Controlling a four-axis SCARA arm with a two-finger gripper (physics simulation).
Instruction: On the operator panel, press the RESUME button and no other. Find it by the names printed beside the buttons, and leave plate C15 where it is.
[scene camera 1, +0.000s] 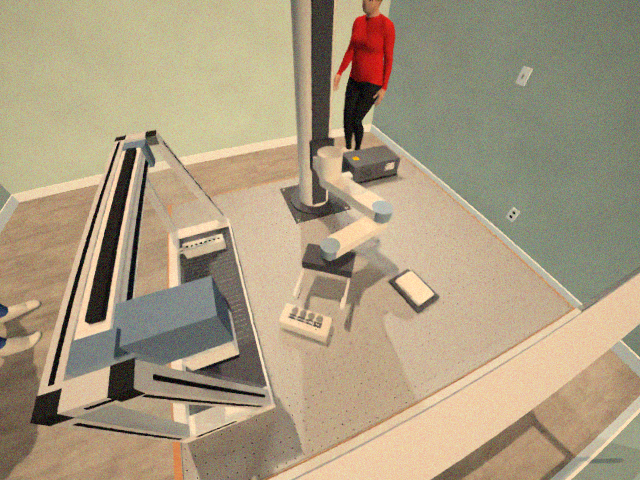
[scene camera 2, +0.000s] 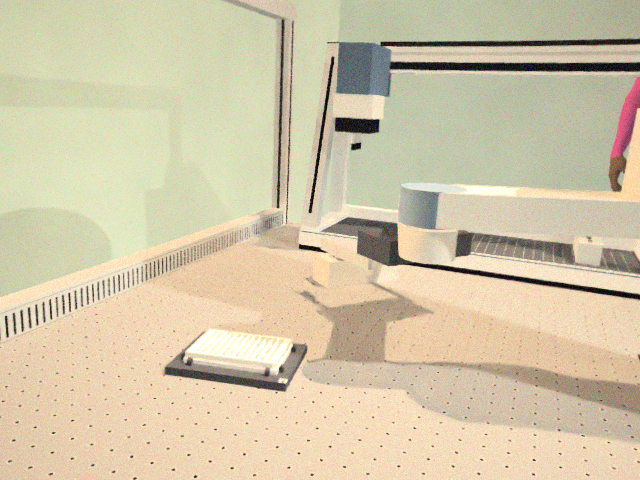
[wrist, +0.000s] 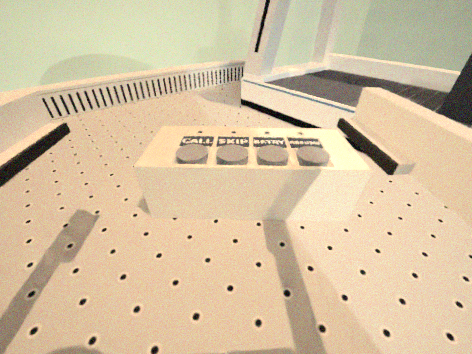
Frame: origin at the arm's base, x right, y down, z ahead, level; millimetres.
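Seen in the pictures: gripper, fingertip midpoint: (scene camera 1: 317, 303) (wrist: 205, 108); arm's base at its link origin: (scene camera 1: 314, 200).
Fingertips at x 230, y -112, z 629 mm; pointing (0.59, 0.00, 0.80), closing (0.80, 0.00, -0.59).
Pixels of each thing's top centre, then the offset from my fingertips to it. "spot": a spot on its surface instead.
- operator panel at its top centre: (wrist: 251, 141) (scene camera 2: 356, 253) (scene camera 1: 305, 319) dx +52, dy +43, dz +18 mm
- CALL at its top centre: (wrist: 191, 151) dx +6, dy +43, dz +34 mm
- SKIP at its top centre: (wrist: 232, 152) dx +29, dy +43, dz +14 mm
- RETRY at its top centre: (wrist: 272, 153) dx +52, dy +43, dz -5 mm
- white plate at its top centre: (scene camera 2: 240, 345) (scene camera 1: 415, 286) dx -391, dy +73, dz +40 mm
- gantry machine with a blue carriage, surface spot: (scene camera 1: 170, 315) spot: dx +305, dy -389, dz +123 mm
- white block at a spot on its surface: (scene camera 2: 588, 251) spot: dx +255, dy +22, dz -421 mm
- dark grey box at a spot on its surface: (scene camera 1: 372, 163) spot: dx -596, dy -15, dz -670 mm
The operator panel (scene camera 1: 313, 333) (scene camera 2: 326, 272) (wrist: 245, 192) is a cream box on the perforated table. In the wrist view its round grey buttons stand in a row: CALL (wrist: 192, 154), SKIP (wrist: 232, 154), RETRY (wrist: 272, 155) and, at the right end, RESUME (wrist: 312, 156), whose label is blurred. My gripper (scene camera 1: 319, 299) (wrist: 205, 108) is open and empty, its fingers spread wide. In scene camera 1 the fingertips hang on the arm's side of the panel, above the table. A white plate (scene camera 1: 414, 287) (scene camera 2: 238, 351) lies in a dark holder, apart from the panel; its name is unreadable.
A gantry machine with a blue carriage (scene camera 1: 170, 315) (scene camera 2: 361, 67) stands beside the table area, with a white block (scene camera 1: 204, 246) (scene camera 2: 588, 251) on its dark deck. A dark grey box (scene camera 1: 372, 163) and a person in red (scene camera 1: 371, 51) are behind the arm's column (scene camera 1: 303, 103).
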